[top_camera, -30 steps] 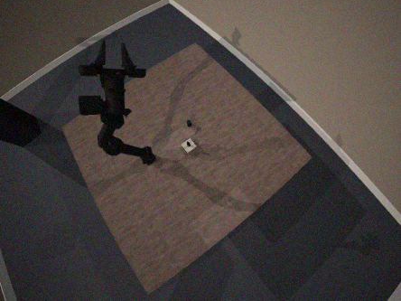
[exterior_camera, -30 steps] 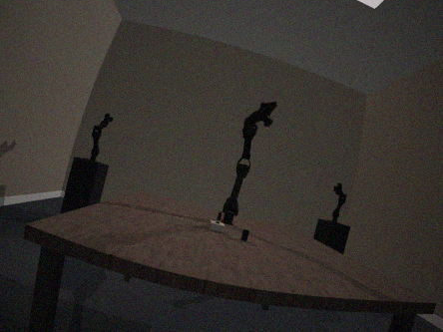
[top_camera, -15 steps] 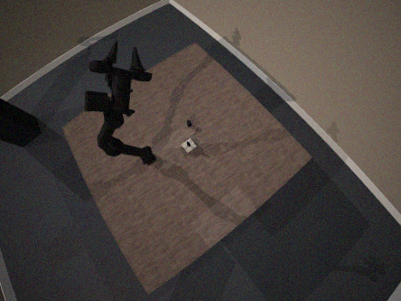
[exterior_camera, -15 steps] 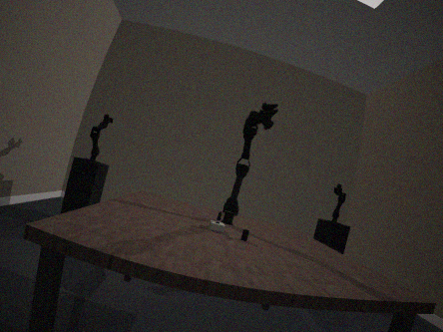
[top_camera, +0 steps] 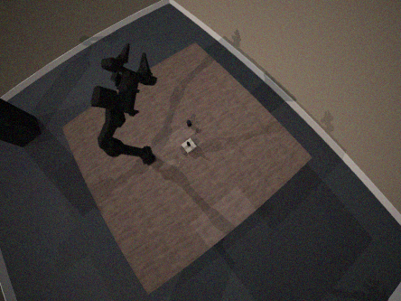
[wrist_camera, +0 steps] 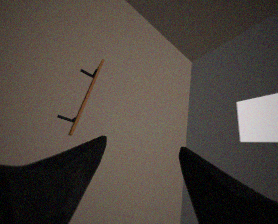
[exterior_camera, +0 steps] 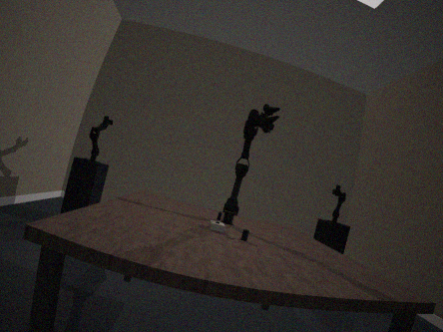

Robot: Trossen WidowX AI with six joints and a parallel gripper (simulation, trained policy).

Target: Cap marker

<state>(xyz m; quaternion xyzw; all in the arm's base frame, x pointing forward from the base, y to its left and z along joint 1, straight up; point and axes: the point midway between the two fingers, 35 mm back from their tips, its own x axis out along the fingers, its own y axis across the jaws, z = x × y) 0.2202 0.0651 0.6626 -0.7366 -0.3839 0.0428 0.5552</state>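
Now: gripper tip 65 cm above the dark round cap, 10 cm short of it and 5 cm to the left of it. Round my gripper tip: pale holder block: 66 cm below, 18 cm to the right, 1 cm ahead.
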